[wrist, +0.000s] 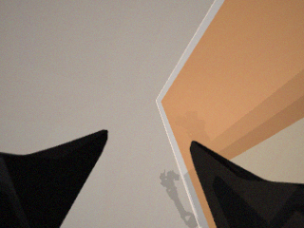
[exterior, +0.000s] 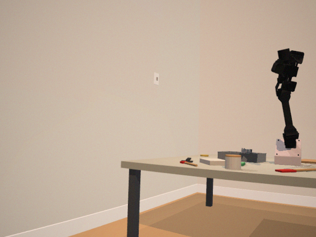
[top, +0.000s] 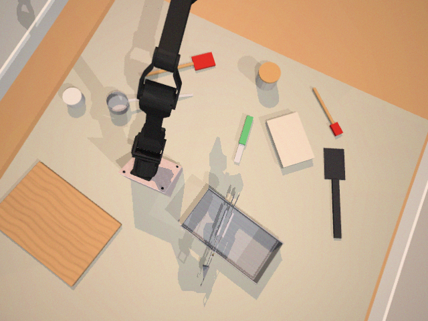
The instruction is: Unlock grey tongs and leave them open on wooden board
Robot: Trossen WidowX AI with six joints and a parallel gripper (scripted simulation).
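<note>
My gripper tip is 680 mm to the left of the roasting tin, 410 mm above it and 390 mm short of it. Also, from my gripper tip: lidded canister: 410 mm below, 310 mm ahead, 90 mm to the right; red spatula: 440 mm below, 160 mm to the right; green-handled tool: 440 mm below, 360 mm to the right, 310 mm ahead.
</note>
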